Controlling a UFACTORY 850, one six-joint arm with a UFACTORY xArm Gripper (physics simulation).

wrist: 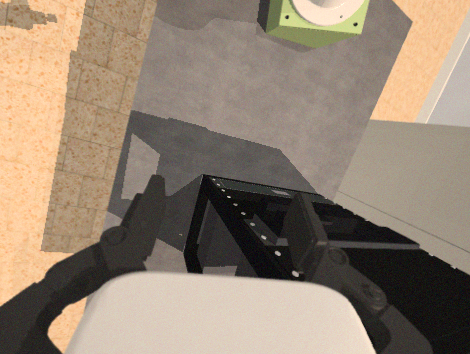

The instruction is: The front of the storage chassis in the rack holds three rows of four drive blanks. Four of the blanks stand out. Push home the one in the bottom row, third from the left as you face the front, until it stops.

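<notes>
The black rack (242, 235) fills the lower right of the wrist view, seen from above at a slant, with a row of pale dots along one rail. Dark bars and panels show inside it. The storage chassis front and its drive blanks cannot be made out, so the bottom-row blank, third from the left, cannot be picked out. My gripper (229, 199) is open, with nothing between its fingers. Its right finger overlaps the rack in the view, and its left finger appears left of the rack's near corner. I cannot tell whether the right finger touches the rack.
A grey surface (240, 85) lies beyond the rack, with dark shadows on it. A green block (315, 39) with a pale round part stands at the top. Tan tiled floor (92, 150) runs along the left. A beige-grey panel (415, 160) stands at the right, behind the rack.
</notes>
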